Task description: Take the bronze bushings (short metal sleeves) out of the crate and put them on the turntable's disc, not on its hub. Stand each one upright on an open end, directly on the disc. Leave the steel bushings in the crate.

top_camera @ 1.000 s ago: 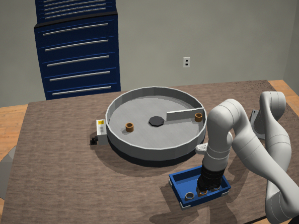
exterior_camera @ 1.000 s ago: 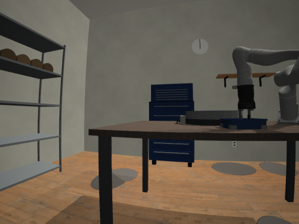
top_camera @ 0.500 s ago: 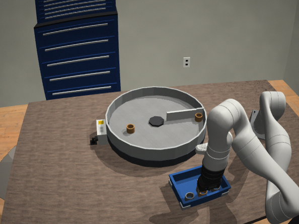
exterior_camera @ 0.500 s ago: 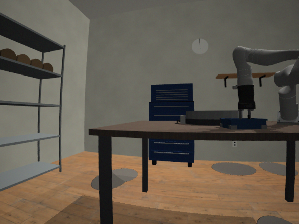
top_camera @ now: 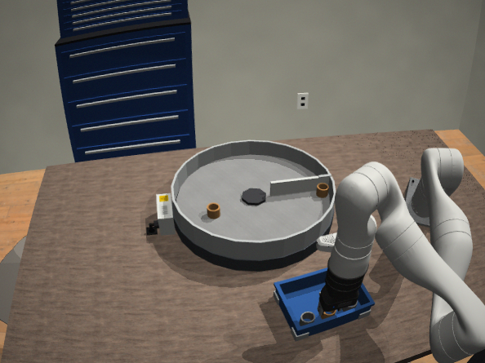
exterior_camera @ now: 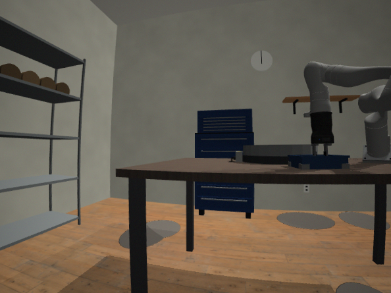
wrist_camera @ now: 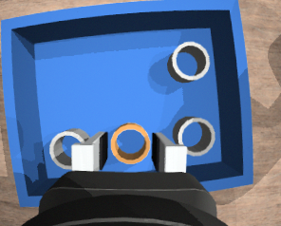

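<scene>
My gripper is now 30 mm to the left of the blue crate and 20 mm above it. Also, from my hand: turntable (90 mm ahead, 390 mm to the right).
</scene>
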